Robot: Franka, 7 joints.
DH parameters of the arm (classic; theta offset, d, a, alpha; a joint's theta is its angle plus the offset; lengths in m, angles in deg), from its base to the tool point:
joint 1: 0 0.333 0 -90
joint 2: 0 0 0 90
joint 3: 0 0.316 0.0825 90
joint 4: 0 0 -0.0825 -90
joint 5: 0 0.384 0 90
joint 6: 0 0 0.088 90
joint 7: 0 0.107 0 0
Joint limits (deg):
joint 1: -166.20..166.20
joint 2: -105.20..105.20
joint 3: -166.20..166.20
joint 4: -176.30..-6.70
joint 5: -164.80..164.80
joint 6: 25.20..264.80
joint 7: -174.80..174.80
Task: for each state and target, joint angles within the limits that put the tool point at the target. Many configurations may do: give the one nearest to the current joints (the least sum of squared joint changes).
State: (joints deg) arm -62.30 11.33 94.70 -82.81 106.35 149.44 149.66
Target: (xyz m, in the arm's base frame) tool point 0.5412 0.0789 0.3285
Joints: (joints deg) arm -63.44 24.63 76.86 -126.19 108.88 156.25 149.66
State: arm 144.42 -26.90 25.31 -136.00 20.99 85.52 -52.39
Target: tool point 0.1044 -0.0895 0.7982
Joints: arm 157.05 -92.03 0.76 -112.04 15.99 72.11 -52.39
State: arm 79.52 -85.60 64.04 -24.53 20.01 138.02 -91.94
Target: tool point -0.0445 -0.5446 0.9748
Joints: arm 93.85 -42.72 58.66 -6.70 18.15 128.21 -91.94
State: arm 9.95 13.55 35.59 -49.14 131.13 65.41 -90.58
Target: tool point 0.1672 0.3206 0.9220
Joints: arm 11.38 4.86 37.61 -61.47 118.70 31.93 -90.58
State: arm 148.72 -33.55 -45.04 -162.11 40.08 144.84 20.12
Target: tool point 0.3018 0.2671 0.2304
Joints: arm 127.00 -23.32 -88.52 -154.64 41.73 154.30 20.12
